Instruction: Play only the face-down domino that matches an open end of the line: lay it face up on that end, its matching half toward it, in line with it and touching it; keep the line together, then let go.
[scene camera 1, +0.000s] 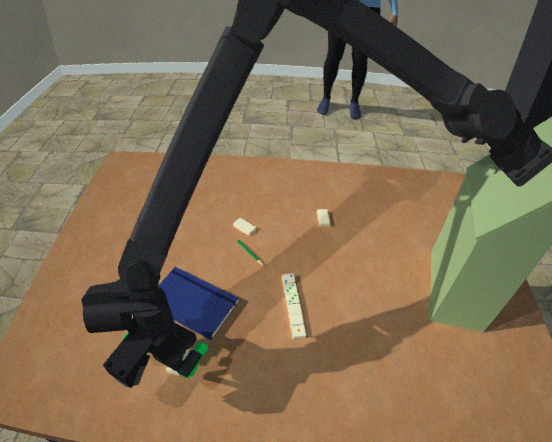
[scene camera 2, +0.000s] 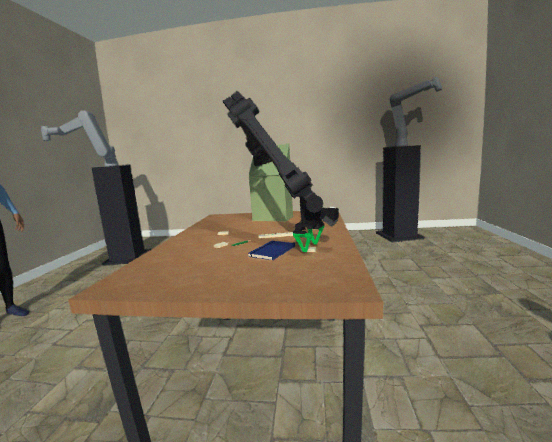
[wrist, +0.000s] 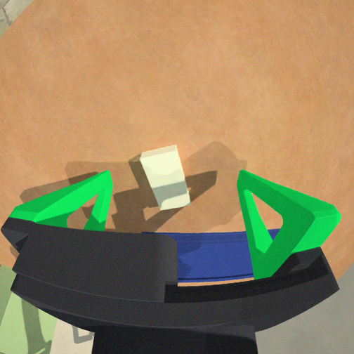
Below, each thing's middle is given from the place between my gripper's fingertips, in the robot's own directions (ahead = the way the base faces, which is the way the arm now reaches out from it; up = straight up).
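Scene:
Blue book (scene camera 1: 194, 303) in sight. My gripper 10 mm above it, 40 mm past it, 140 mm to the left of it.

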